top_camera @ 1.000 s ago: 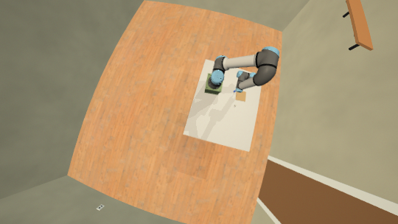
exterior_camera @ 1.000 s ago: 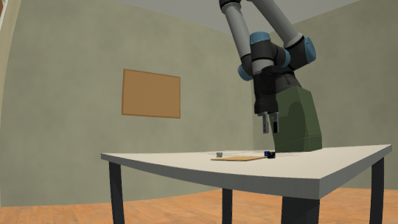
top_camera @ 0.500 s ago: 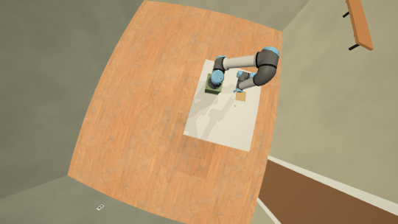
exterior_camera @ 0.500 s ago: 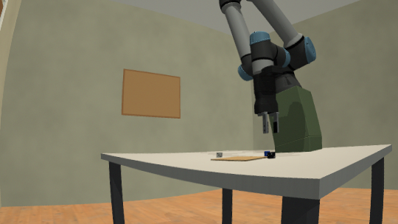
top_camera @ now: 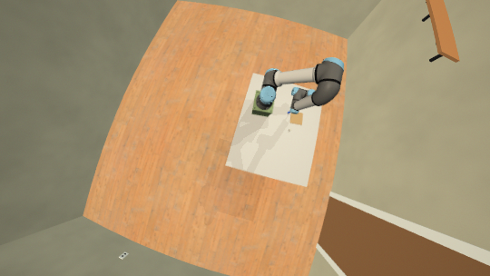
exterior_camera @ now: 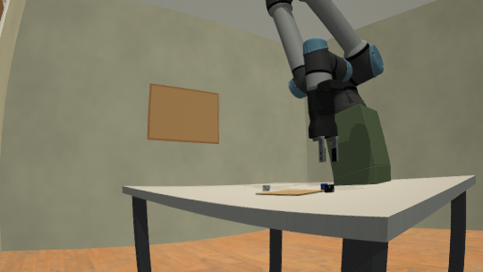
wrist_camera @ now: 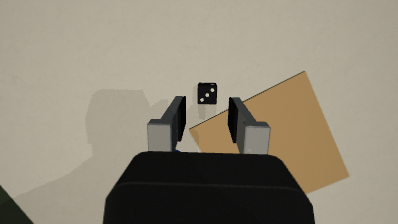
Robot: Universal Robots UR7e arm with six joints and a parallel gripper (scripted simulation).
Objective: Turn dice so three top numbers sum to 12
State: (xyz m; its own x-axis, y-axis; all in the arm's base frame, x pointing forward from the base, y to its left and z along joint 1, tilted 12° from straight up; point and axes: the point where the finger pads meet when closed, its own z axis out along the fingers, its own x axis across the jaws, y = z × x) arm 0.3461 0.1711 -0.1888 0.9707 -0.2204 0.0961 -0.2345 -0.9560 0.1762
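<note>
Now: the black die 90 mm below my hand. The rest, counted from my hand: blue die: 50 mm behind, 70 mm to the right, 90 mm below; then white die: 40 mm ahead, 250 mm to the right, 90 mm below; then tan mat: 60 mm ahead, 90 mm to the right, 100 mm below.
</note>
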